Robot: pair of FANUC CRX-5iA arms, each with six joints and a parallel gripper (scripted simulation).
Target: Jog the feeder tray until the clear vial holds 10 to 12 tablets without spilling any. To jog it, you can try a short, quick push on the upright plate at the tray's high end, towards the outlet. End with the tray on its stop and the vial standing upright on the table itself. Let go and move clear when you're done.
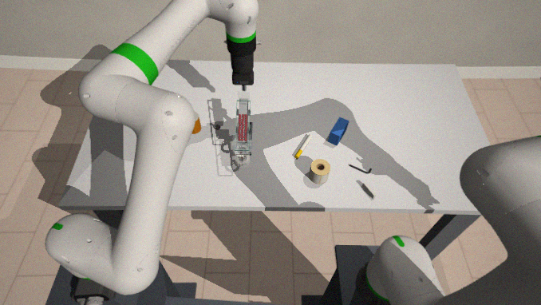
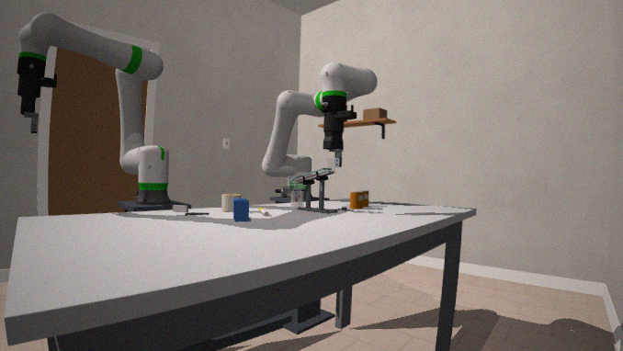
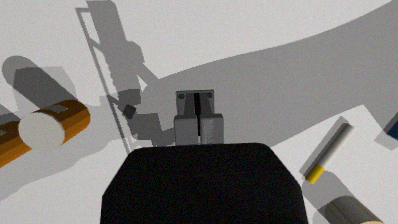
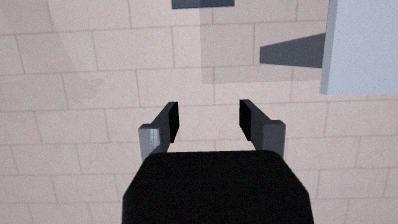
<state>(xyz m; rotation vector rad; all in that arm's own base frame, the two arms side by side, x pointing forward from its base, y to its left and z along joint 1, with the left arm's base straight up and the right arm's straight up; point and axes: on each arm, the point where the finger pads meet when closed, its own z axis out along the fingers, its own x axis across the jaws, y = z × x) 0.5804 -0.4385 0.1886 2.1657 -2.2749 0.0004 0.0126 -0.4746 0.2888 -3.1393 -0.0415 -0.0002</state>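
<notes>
The feeder tray is 110 mm behind my left hand, 10 mm to the right of it and 40 mm below it. From my left hand the other things lie so: blue block: 50 mm behind, 370 mm to the right, 160 mm below; orange bottle: 60 mm behind, 200 mm to the left, 150 mm below; yellow-tipped marker: 140 mm behind, 230 mm to the right, 180 mm below.
</notes>
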